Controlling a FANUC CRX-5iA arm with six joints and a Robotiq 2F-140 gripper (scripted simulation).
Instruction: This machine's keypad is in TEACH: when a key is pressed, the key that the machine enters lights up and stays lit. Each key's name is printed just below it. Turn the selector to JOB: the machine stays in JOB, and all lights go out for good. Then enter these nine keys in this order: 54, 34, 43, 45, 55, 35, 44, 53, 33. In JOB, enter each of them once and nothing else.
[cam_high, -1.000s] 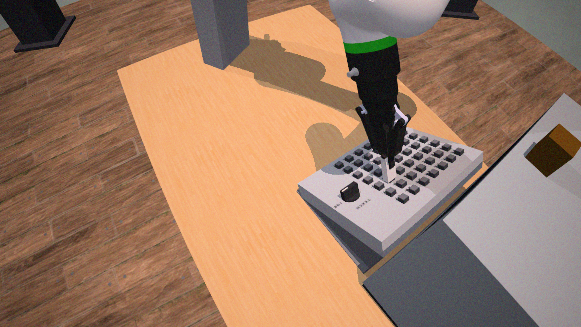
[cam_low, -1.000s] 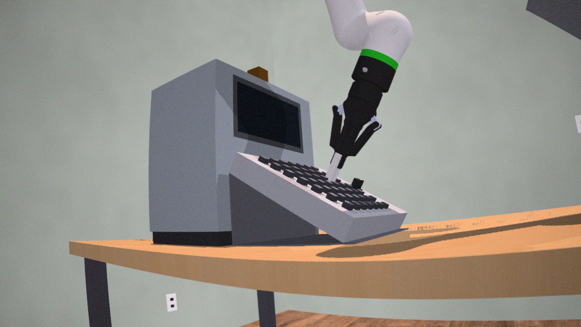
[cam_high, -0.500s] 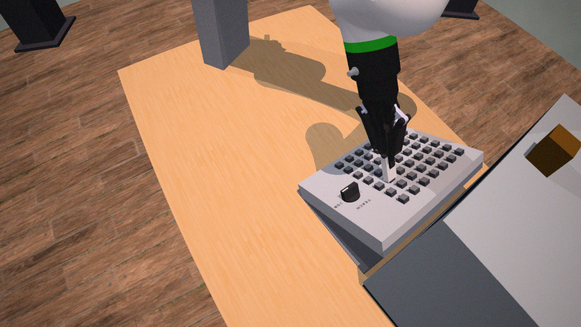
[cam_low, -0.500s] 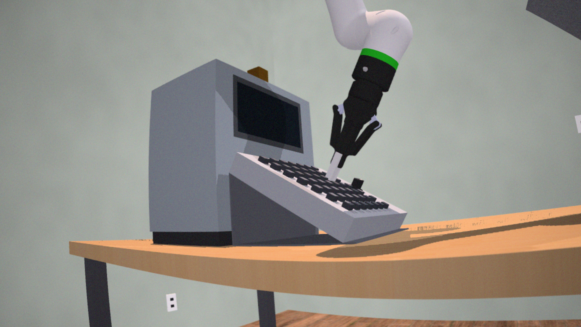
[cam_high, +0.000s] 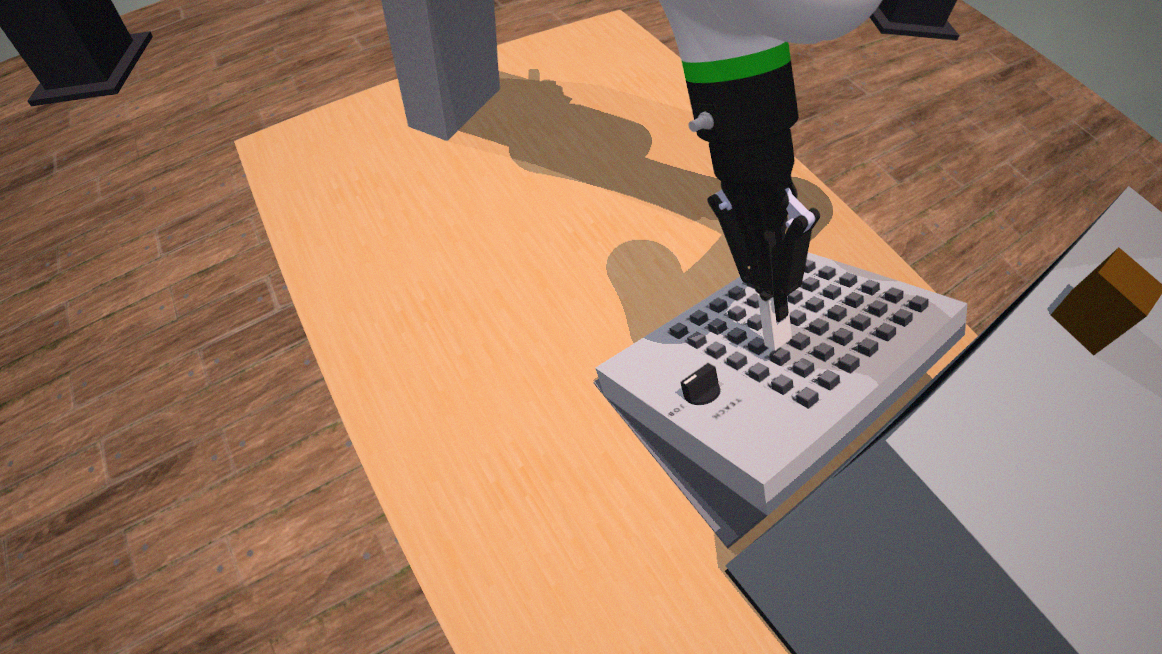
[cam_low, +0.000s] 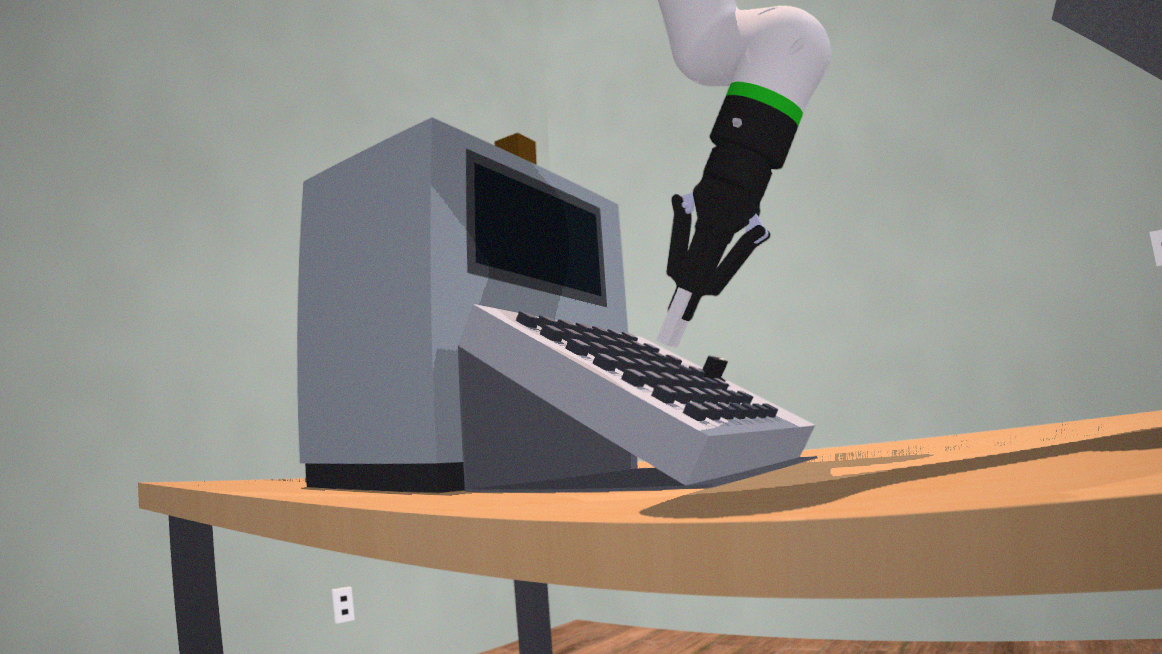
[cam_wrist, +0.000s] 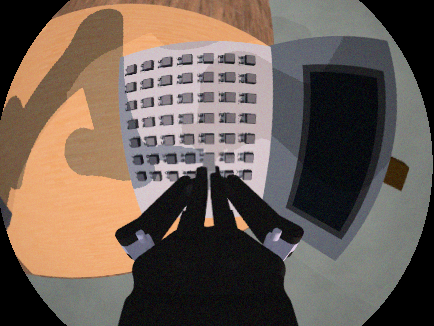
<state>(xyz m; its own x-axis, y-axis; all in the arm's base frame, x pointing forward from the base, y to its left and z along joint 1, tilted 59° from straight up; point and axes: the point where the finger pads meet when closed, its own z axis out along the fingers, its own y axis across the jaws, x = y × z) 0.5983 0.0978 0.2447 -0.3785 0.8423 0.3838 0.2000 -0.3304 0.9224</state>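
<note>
The key is 5 cm behind my hand, 9 cm to the left of it and 6 cm below it. From my hand the other things lie so: black selector knob 5 cm ahead, 9 cm to the right, 5 cm below; then grey keypad panel 1 cm ahead, 3 cm to the left, 10 cm below.
</note>
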